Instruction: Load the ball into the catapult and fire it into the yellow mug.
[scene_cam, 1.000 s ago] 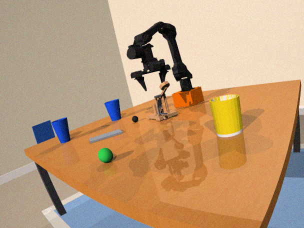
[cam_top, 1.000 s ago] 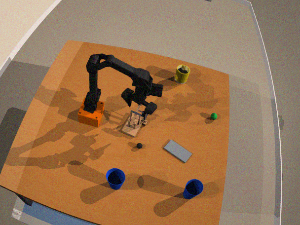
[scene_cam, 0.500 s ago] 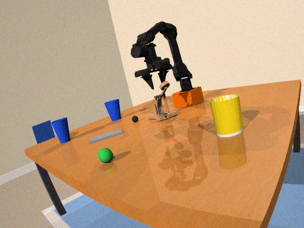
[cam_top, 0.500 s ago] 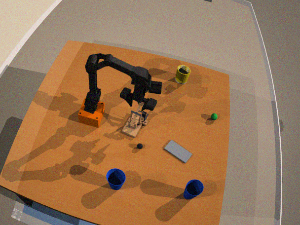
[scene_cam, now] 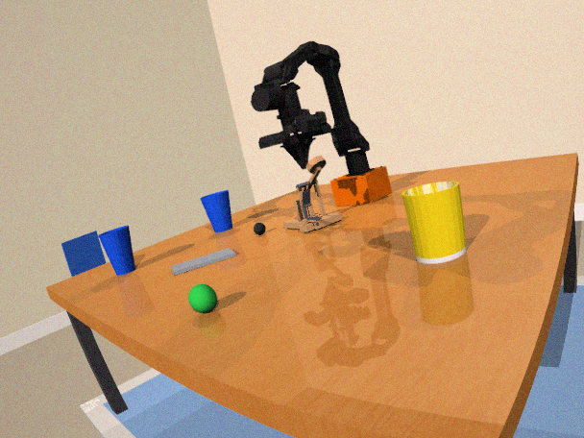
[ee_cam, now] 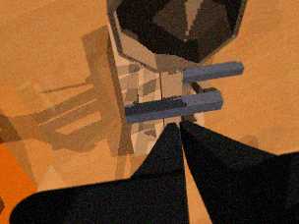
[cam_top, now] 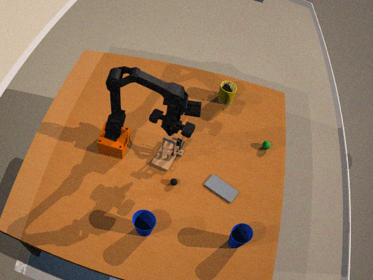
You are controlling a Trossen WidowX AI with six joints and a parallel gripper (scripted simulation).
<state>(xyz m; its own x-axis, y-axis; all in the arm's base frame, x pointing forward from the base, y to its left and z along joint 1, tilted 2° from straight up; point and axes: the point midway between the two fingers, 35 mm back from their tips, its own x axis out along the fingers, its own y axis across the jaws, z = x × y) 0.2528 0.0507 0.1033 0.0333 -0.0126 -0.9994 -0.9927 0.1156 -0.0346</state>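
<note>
Now: the wooden catapult 7 cm below my gripper tip, 3 cm ahead of it and 1 cm to the left of it. The rest, counted from my gripper tip: flat grey slab (29 cm ahead, 14 cm below, 9 cm to the right); then small black ball (14 cm to the right, 12 cm below, 8 cm ahead); then yellow mug (45 cm to the left, 18 cm ahead, 11 cm below).
</note>
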